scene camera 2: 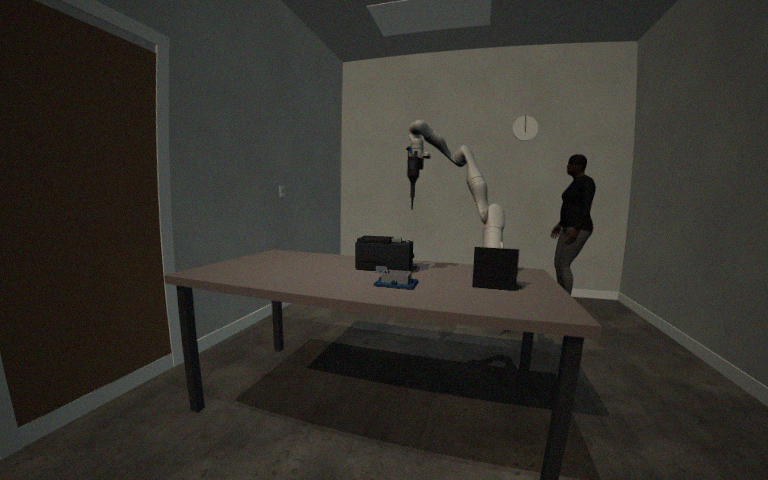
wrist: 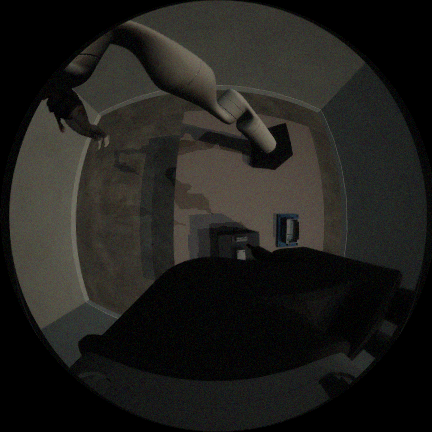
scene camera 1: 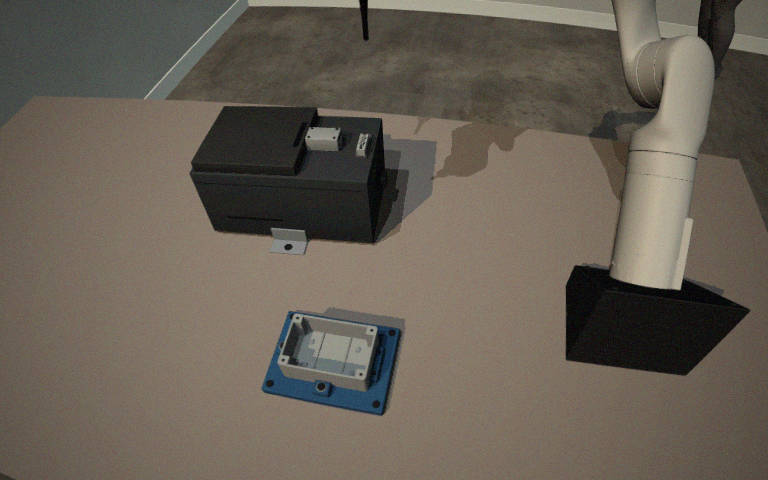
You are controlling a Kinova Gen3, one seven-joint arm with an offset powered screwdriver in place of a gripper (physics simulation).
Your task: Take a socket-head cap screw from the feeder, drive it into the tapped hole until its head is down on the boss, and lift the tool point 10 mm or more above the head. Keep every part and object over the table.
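Observation:
The black screwdriver [scene camera 1: 365, 37] [scene camera 2: 411, 208] [wrist: 249, 245] points down, its tip high above the table in scene camera 2. Whether a screw sits on the tip is too small to tell. The feeder [scene camera 1: 288, 209] [scene camera 2: 384, 255] [wrist: 225, 242] is a black box with a raised lid, a small white block [scene camera 1: 323, 139] [wrist: 241, 254] and a small light piece [scene camera 1: 363, 144] on top. A grey open housing [scene camera 1: 323, 376] [scene camera 2: 396, 276] with corner bosses sits on a blue plate [scene camera 1: 351, 403] [scene camera 2: 396, 286] [wrist: 279, 225]. I cannot tell which hole is the tapped one.
A silver bracket [scene camera 1: 289, 234] with a dark hole stands at the feeder's front foot. A black angular block [scene camera 1: 651, 333] [scene camera 2: 495, 268] [wrist: 284, 141] stands around the arm's base on the right of the table [scene camera 1: 481, 339] [scene camera 2: 441, 300]. A person [scene camera 2: 576, 195] stands behind the table.

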